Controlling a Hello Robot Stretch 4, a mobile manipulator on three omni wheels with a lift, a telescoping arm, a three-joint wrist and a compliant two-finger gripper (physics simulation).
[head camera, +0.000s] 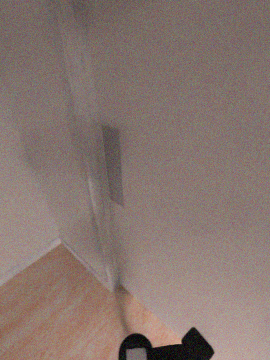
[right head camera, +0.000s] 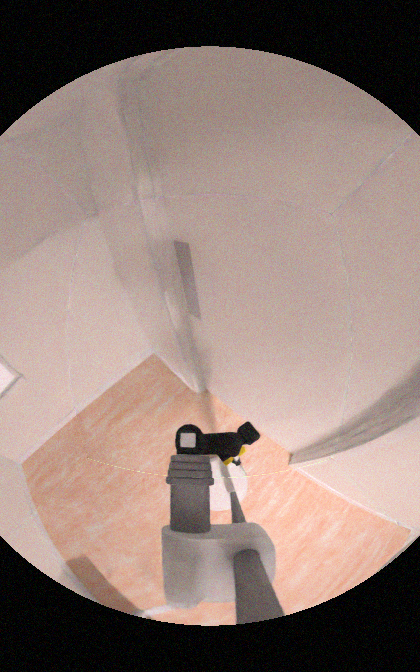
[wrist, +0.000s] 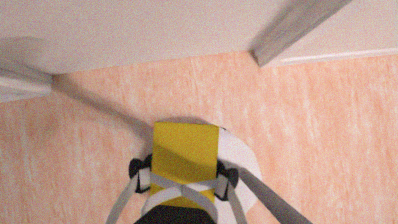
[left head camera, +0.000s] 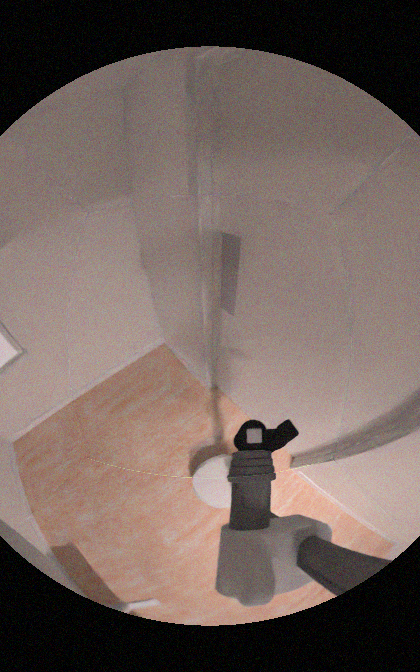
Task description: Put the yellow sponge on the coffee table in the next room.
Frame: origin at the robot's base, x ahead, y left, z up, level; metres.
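Seen in the pictures: gripper, fingertip midpoint: point(wrist: 184, 169).
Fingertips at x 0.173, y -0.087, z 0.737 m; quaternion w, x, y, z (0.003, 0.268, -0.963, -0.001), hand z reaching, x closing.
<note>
Offsets run from my fingertips to a thing's top centre. "*": to the spot under its first point.
The yellow sponge {0.002 m ahead, 0.003 m right, 0.047 m up} point(wrist: 185, 142) is held upright between the two dark finger pads of my gripper point(wrist: 184, 169) in the wrist view, above the wood floor. The fingers press on its left and right sides. In the right head view a small yellow part of the sponge point(right head camera: 228, 460) shows below the black wrist. The gripper is shut on the sponge. In the left head view the wrist hides the sponge. The coffee table does not show in these views.
A pale flat surface point(head camera: 200, 165) point(wrist: 150, 30) stands close ahead, with a narrow dark rectangle {* 0.638 m ahead, 0.126 m left, 0.404 m up} point(head camera: 114, 165) point(left head camera: 230, 272) near its left side. A grey post point(wrist: 295, 30) rises at its right, and a white edge point(wrist: 25, 85) at its left. My round white base point(wrist: 245, 170) point(left head camera: 211, 482) is below.
</note>
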